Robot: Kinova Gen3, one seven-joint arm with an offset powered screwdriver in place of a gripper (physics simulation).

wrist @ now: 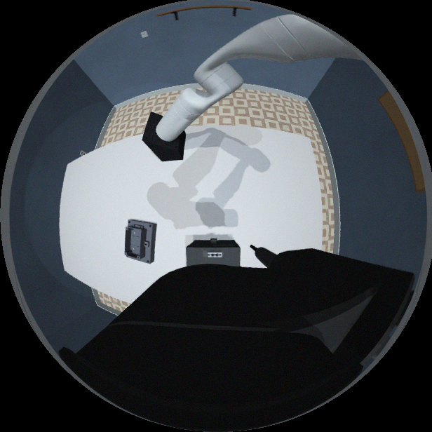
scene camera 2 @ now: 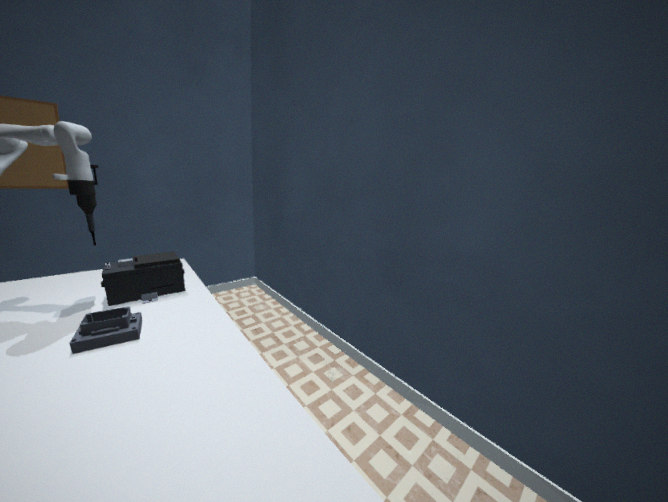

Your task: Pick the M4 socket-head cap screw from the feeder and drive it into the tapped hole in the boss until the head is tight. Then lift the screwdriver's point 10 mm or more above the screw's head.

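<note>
My screwdriver's point [scene camera 2: 95,243] [wrist: 252,246] is in the air above the table. In the scene view it stands above and slightly left of the black feeder [scene camera 2: 143,286] [wrist: 192,257]; in the wrist view it shows right of the feeder. Whether a screw is on the point is too small to tell. A light pick-up slot [scene camera 2: 107,265] [wrist: 215,255] with small marks shows on the feeder; single screws cannot be made out. The dark grey fixture [scene camera 2: 108,340] [wrist: 151,252] lies flat on the table, apart from the feeder, with a raised open housing. Its tapped hole cannot be made out.
The white table [scene camera 2: 162,410] [wrist: 100,200] bears the feeder and fixture. The arm's black base [wrist: 172,150] stands at the table's far side in the wrist view. A small grey piece [scene camera 2: 149,296] sits at the feeder's lower front. The screwdriver's black body [wrist: 225,310] hides part of the wrist view.
</note>
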